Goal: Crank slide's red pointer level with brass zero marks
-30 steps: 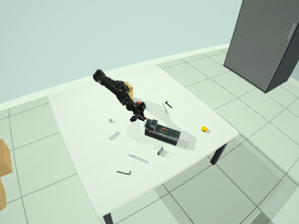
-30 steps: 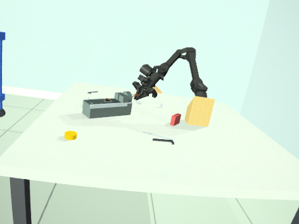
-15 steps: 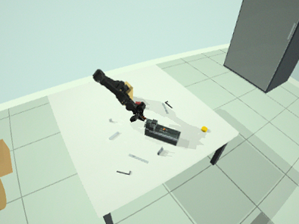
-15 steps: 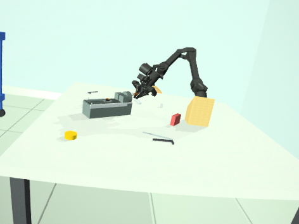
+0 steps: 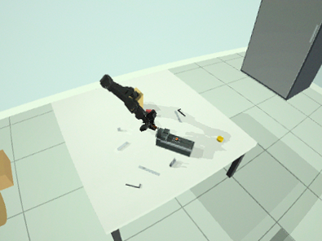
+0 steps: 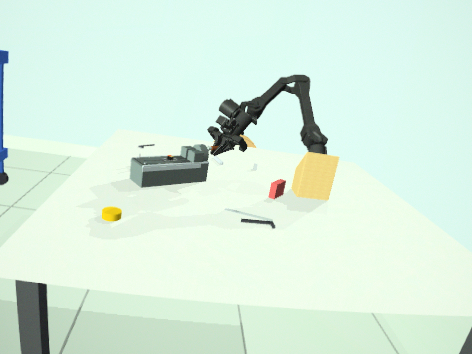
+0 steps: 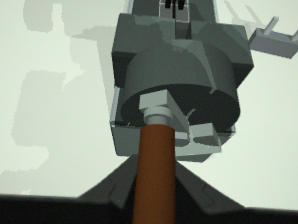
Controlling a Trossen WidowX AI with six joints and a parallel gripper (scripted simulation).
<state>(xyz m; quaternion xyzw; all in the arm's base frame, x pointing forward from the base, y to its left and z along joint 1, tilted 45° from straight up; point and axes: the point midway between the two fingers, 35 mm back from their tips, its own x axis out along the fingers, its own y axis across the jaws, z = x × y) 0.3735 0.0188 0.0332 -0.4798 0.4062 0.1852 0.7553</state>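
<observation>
My gripper tip is 20 mm below the orange crank handle, 10 mm to the left of it and 10 mm past it. Round my gripper tip: yellow disc: 460 mm to the left, 210 mm ahead, 80 mm below; then black hex key: 340 mm to the left, 200 mm behind, 90 mm below; then red pointer: 140 mm ahead, 100 mm to the left, 10 mm below.
</observation>
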